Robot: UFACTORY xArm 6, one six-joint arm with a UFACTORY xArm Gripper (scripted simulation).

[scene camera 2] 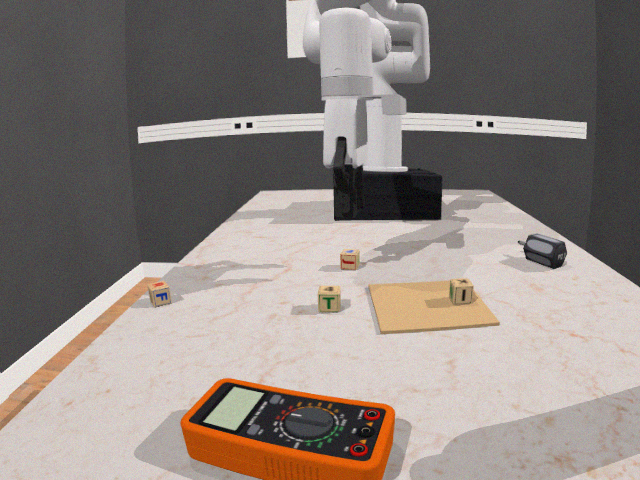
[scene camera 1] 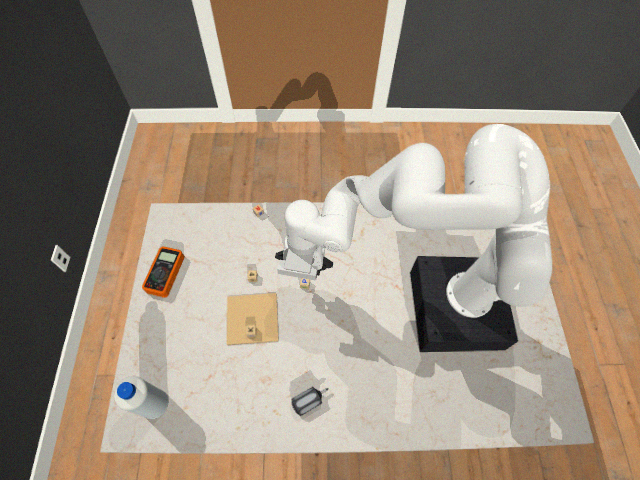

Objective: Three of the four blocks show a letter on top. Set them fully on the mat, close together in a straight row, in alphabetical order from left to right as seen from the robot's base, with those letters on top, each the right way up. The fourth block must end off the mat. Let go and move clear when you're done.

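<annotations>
Tan mat (scene camera 1: 261, 309), same spot as (scene camera 2: 407, 295).
</annotations>
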